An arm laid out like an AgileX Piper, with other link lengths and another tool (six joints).
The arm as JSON. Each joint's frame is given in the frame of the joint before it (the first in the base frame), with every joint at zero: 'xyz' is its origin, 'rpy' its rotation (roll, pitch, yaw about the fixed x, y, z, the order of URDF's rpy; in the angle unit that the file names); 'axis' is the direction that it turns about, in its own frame. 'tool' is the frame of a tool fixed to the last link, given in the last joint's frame.
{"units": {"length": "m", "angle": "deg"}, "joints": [
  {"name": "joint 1", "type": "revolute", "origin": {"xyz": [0.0, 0.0, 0.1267], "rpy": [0.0, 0.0, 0.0]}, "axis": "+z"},
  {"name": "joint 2", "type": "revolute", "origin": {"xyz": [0.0, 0.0, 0.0], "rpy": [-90.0, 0.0, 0.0]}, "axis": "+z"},
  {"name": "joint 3", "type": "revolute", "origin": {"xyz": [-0.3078, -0.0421, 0.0], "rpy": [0.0, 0.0, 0.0]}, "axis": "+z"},
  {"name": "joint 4", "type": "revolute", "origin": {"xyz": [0.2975, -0.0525, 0.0], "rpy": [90.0, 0.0, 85.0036]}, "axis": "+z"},
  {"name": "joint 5", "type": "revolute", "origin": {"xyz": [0.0, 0.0, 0.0], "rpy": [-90.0, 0.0, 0.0]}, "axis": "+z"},
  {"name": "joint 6", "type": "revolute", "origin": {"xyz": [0.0, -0.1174, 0.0], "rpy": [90.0, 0.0, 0.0]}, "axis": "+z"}
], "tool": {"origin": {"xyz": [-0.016, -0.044, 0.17], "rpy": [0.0, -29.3, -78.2]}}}
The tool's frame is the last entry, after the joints.
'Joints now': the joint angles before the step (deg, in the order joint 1, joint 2, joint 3, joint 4, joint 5, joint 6). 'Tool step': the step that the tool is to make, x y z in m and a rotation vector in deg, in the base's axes. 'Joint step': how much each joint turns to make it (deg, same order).
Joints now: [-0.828, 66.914, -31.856, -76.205, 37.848, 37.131]
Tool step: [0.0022, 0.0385, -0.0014, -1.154, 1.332, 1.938]
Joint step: [10.277, 0.278, -0.001, 2.288, 7.767, 1.340]
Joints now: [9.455, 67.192, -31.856, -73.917, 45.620, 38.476]
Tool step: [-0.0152, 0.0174, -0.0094, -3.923, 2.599, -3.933]
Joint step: [10.130, 4.418, -0.076, 1.251, 12.752, 5.916]
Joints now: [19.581, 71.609, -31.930, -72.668, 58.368, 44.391]
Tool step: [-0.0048, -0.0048, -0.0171, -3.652, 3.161, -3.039]
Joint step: [1.453, 5.994, -0.051, -0.844, 4.267, 3.539]
